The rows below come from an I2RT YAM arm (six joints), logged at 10 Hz.
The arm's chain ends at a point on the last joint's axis. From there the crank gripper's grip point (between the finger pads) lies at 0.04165 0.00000 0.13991 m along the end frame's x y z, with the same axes.
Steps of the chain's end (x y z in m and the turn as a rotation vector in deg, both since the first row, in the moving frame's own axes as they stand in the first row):
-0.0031 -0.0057 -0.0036 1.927 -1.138 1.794
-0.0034 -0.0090 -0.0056 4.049 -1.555 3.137
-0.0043 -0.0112 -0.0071 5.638 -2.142 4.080
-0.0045 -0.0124 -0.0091 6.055 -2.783 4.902
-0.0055 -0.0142 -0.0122 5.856 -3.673 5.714
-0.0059 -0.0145 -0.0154 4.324 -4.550 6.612
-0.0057 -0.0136 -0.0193 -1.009 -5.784 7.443
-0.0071 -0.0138 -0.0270 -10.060 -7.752 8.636
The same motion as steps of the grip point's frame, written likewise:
-0.0058 -0.0092 -0.0029 1.927 -1.138 1.794
-0.0070 -0.0167 -0.0048 4.049 -1.555 3.137
-0.0092 -0.0222 -0.0062 5.638 -2.142 4.080
-0.0108 -0.0240 -0.0078 6.055 -2.783 4.902
-0.0140 -0.0249 -0.0103 5.856 -3.673 5.714
-0.0168 -0.0210 -0.0128 4.324 -4.550 6.612
-0.0205 -0.0066 -0.0159 -1.009 -5.784 7.443
-0.0285 0.0157 -0.0254 -10.060 -7.752 8.636

